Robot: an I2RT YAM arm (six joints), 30 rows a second.
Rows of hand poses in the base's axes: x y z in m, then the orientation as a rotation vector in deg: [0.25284, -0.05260, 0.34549, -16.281, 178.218, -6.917]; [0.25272, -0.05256, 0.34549, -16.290, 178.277, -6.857]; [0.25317, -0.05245, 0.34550, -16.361, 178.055, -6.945]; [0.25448, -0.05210, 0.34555, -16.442, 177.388, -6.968]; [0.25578, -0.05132, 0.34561, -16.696, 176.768, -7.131]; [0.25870, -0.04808, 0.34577, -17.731, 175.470, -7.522]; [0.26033, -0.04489, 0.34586, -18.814, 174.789, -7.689]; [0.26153, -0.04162, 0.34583, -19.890, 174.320, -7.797]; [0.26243, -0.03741, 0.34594, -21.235, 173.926, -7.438]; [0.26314, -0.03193, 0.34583, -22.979, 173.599, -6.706]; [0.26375, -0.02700, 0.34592, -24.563, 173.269, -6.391]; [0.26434, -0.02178, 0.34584, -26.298, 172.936, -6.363]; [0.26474, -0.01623, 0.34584, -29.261, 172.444, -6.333]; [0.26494, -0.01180, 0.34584, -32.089, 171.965, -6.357]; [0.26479, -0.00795, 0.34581, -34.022, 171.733, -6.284]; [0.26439, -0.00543, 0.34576, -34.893, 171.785, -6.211]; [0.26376, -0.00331, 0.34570, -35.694, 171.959, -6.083]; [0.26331, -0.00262, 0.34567, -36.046, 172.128, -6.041]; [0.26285, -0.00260, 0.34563, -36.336, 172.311, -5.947]
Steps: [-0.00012, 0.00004, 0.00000, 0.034, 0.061, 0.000]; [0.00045, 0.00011, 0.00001, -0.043, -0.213, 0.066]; [0.00131, 0.00035, 0.00005, 0.028, -0.652, 0.116]; [0.00130, 0.00078, 0.00006, -0.069, -0.587, 0.221]; [0.00292, 0.00324, 0.00016, -0.191, -1.166, 0.788]; [0.00163, 0.00319, 0.00009, -0.093, -0.537, 0.765]; [0.00120, 0.00327, -0.00003, -0.072, -0.320, 0.741]; [0.00090, 0.00421, 0.00011, 0.215, -0.185, 0.920]; [0.00071, 0.00548, -0.00011, 0.435, -0.032, 1.180]; [0.00061, 0.00493, 0.00009, 0.168, -0.061, 1.066]; [0.00059, 0.00522, -0.00008, -0.027, -0.041, 1.156]; [0.00040, 0.00555, 0.00000, -0.074, 0.044, 1.963]; [0.00020, 0.00443, 0.00000, -0.111, 0.075, 1.871]; [-0.00015, 0.00385, -0.00003, -0.037, 0.176, 1.265]; [-0.00040, 0.00252, -0.00005, -0.017, 0.240, 0.545]; [-0.00063, 0.00212, -0.00006, 0.001, 0.351, 0.480]; [-0.00045, 0.00069, -0.00003, -0.025, 0.243, 0.195]; [-0.00046, 0.00002, -0.00004, 0.010, 0.248, 0.154]
